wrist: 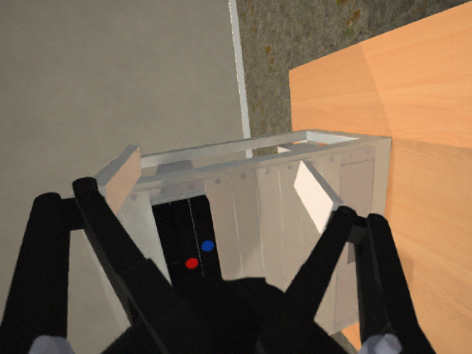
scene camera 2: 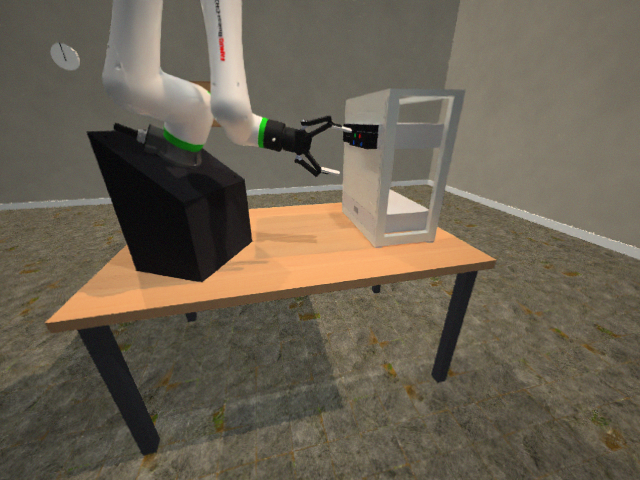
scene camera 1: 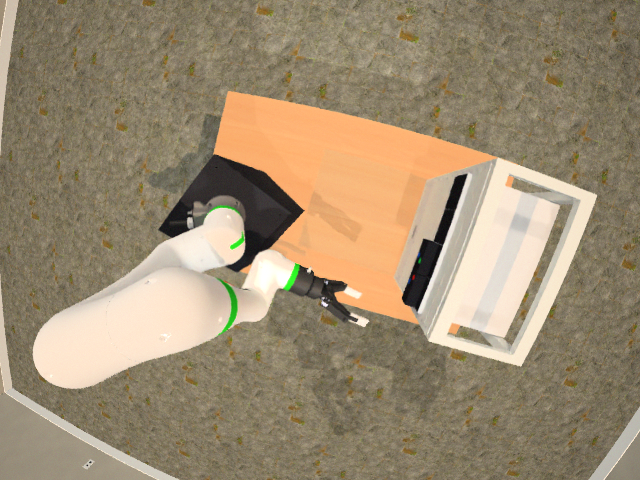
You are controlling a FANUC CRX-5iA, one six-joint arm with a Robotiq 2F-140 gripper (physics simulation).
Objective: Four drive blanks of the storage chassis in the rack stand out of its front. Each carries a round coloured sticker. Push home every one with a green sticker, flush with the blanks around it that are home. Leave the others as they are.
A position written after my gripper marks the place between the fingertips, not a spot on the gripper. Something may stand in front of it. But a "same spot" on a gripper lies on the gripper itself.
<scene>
my gripper: wrist 221, 167; scene camera 2; scene camera 1
white rack: wrist; scene camera 2; scene camera 1 474, 244
same spot on white rack: point(wrist: 244, 218) = point(scene camera 2: 371, 163)
same spot on my gripper: point(scene camera 2: 305, 123) = point(scene camera 1: 323, 307)
</scene>
